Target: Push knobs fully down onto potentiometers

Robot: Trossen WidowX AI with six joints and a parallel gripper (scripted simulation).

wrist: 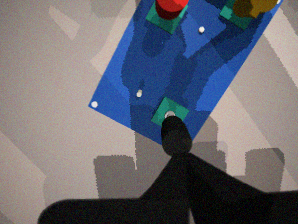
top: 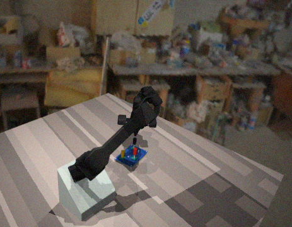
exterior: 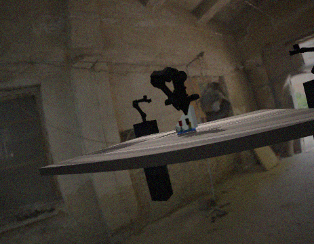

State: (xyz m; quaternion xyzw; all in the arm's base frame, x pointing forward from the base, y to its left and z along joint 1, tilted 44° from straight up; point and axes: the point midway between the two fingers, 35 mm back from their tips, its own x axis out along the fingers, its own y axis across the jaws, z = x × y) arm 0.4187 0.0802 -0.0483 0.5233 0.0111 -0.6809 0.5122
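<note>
My gripper tip is now 30 mm above the black knob. Round my gripper tip: yellow knob: 100 mm behind, 50 mm below, 20 mm to the right.
</note>
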